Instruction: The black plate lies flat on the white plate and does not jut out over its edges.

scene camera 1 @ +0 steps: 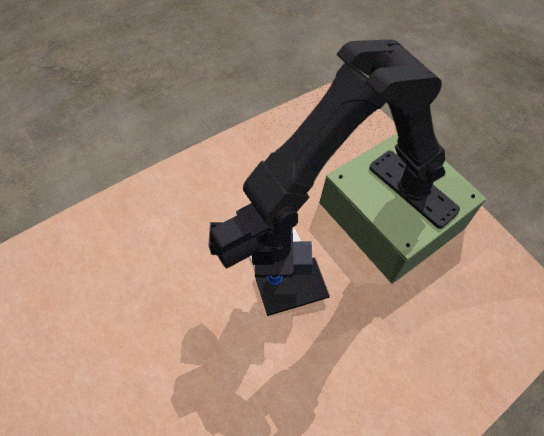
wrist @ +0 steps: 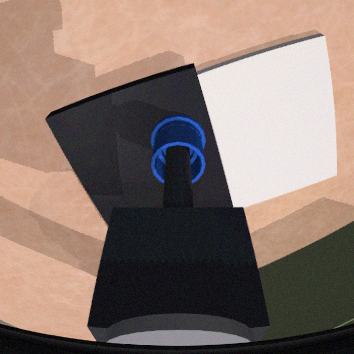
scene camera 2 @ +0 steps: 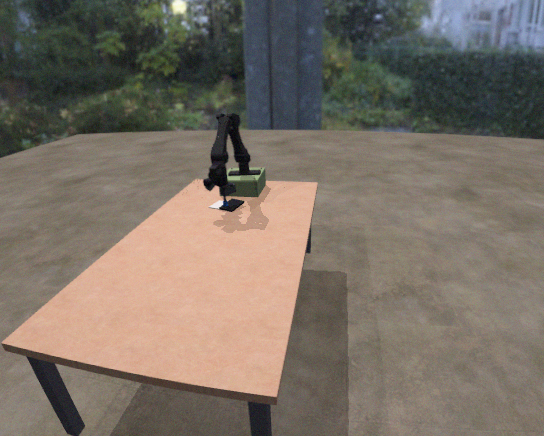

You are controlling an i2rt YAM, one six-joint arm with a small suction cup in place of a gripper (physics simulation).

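Where they show: hand, tool point: (scene camera 1: 275,280) (wrist: 177,130) (scene camera 2: 225,207); arm's base, link origin: (scene camera 1: 413,189) (scene camera 2: 244,173).
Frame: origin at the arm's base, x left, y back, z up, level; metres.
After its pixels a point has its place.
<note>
The black plate (scene camera 1: 302,291) {x -0.001, y -0.297, z -0.088 m} (scene camera 2: 234,204) {x -0.009, y -0.306, z -0.089 m} (wrist: 88,140) {x -0.018, y -0.350, z -0.094 m} is a flat dark square stuck under my blue suction cup (scene camera 1: 275,279) (scene camera 2: 225,201) {x -0.056, y -0.317, z -0.101 m} (wrist: 178,149) {x -0.056, y -0.317, z -0.101 m}, which sits near its middle. In the wrist view the black plate covers the white plate's left edge, and most of the black plate juts out past it to the left. The black plate is turned a little relative to the white one.
The arm stands on a green base block (scene camera 1: 365,216) {x -0.020, y -0.124, z -0.010 m} (scene camera 2: 249,183) {x 0.051, y -0.130, z -0.023 m} (wrist: 309,281) {x -0.055, y -0.121, z -0.070 m} close to the plates, at the far end of a long wooden table (scene camera 1: 140,303) {x -0.182, y -0.552, z -0.110 m} (scene camera 2: 184,303) {x -0.012, y -1.167, z -0.110 m}. The arm's shadow falls on the table in front of the plates.
</note>
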